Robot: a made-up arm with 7 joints. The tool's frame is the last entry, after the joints. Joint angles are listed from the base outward.
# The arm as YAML. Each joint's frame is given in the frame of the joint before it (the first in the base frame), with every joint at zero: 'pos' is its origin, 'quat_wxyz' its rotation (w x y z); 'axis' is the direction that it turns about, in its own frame. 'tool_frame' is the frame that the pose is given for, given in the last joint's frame.
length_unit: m
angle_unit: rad
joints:
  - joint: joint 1
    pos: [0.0, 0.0, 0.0]
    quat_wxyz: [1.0, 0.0, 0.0, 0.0]
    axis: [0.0, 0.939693, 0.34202]
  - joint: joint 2
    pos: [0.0, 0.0, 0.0]
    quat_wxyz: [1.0, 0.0, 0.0, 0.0]
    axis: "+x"
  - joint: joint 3
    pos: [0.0, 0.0, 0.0]
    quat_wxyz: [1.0, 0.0, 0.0, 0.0]
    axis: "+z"
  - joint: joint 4
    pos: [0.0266, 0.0, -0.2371]
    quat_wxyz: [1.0, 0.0, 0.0, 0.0]
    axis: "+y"
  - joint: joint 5
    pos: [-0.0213, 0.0, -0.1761]
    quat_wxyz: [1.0, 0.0, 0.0, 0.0]
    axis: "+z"
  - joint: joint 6
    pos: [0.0, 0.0, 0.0]
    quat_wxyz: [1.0, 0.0, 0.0, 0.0]
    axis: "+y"
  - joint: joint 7
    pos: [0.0, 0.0, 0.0]
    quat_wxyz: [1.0, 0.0, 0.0, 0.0]
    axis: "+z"
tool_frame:
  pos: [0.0, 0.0, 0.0]
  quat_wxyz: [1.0, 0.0, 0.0, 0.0]
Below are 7 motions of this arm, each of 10 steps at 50 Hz.
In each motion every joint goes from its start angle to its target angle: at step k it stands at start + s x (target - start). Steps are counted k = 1, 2, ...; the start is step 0. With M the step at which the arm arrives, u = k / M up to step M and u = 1 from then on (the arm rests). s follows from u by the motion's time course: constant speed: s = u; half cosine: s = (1 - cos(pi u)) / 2; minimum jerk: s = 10 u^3 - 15 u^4 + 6 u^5.
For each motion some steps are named. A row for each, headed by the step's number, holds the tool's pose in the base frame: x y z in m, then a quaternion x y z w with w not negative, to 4 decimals.
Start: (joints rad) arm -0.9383 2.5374 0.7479 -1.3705 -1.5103 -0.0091 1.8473
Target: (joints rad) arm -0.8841 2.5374 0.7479 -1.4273 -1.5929 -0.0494 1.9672
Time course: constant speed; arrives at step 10
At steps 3, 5, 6, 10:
3: -0.1336 0.0535 0.3191 -0.7116 0.6407 0.1668 0.2352
5: -0.1297 0.0514 0.3197 -0.7103 0.6412 0.1781 0.2294
6: -0.1277 0.0503 0.3200 -0.7096 0.6414 0.1837 0.2264
10: -0.1198 0.0462 0.3209 -0.7066 0.6423 0.2055 0.2143

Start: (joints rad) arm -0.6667 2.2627 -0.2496 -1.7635 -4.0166 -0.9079 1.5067
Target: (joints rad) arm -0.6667 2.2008 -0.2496 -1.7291 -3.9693 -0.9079 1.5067
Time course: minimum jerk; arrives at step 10
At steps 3, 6, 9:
3: 0.1389 0.1668 0.2123 -0.7469 -0.6414 0.0964 0.1465
6: 0.1431 0.1720 0.2089 -0.7549 -0.6333 0.1135 0.1271
9: 0.1456 0.1751 0.2068 -0.7593 -0.6283 0.1237 0.1156

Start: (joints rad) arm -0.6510 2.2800 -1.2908 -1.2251 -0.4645 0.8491 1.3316
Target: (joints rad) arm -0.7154 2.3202 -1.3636 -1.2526 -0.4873 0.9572 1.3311
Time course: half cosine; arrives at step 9
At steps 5, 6, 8, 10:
5: 0.0658 0.3413 0.1125 0.8686 -0.2449 -0.0417 0.4287
6: 0.0635 0.3412 0.1129 0.8731 -0.2423 -0.0383 0.4213
8: 0.0603 0.3410 0.1132 0.8790 -0.2387 -0.0336 0.4114
10: 0.0599 0.3409 0.1133 0.8798 -0.2382 -0.0329 0.4100

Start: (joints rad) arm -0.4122 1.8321 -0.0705 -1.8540 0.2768 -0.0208 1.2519
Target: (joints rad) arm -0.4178 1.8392 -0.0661 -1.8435 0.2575 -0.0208 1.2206
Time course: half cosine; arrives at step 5
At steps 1, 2, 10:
1: 0.1972 0.1765 0.1187 -0.0060 -0.7828 -0.2532 0.5684
2: 0.1970 0.1768 0.1197 0.0004 -0.7836 -0.2565 0.5658
10: 0.1964 0.1773 0.1221 0.0174 -0.7855 -0.2648 0.5590

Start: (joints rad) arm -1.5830 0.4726 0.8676 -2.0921 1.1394 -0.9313 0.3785
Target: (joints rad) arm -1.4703 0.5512 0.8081 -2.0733 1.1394 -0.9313 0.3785
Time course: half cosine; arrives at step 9
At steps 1, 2, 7, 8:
1: 0.1474 0.1121 0.1732 0.4438 0.5089 -0.0821 0.7330
2: 0.1478 0.1128 0.1728 0.4429 0.5144 -0.0794 0.7300
7: 0.1517 0.1185 0.1690 0.4350 0.5624 -0.0562 0.7009
8: 0.1521 0.1191 0.1685 0.4341 0.5678 -0.0536 0.6974

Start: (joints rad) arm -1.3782 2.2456 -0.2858 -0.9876 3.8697 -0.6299 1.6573
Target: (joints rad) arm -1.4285 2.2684 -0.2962 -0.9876 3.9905 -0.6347 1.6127
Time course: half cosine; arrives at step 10
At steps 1, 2, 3, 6, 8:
1: -0.0387 0.2703 0.2747 0.8760 -0.1130 -0.0932 0.4596
2: -0.0398 0.2702 0.2746 0.8755 -0.1163 -0.0930 0.4596
3: -0.0414 0.2702 0.2744 0.8749 -0.1214 -0.0928 0.4596
6: -0.0480 0.2700 0.2735 0.8721 -0.1420 -0.0917 0.4592
8: -0.0516 0.2699 0.2730 0.8705 -0.1535 -0.0911 0.4587

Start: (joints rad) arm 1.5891 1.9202 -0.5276 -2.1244 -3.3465 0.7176 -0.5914
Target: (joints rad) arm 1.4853 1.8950 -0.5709 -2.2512 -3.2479 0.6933 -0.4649
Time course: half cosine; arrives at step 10
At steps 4, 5, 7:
4: -0.0936 0.2000 -0.0968 -0.3132 0.3945 0.5177 0.6916
5: -0.0919 0.1966 -0.0975 -0.3185 0.3932 0.5287 0.6815
7: -0.0885 0.1901 -0.0986 -0.3286 0.3915 0.5489 0.6614

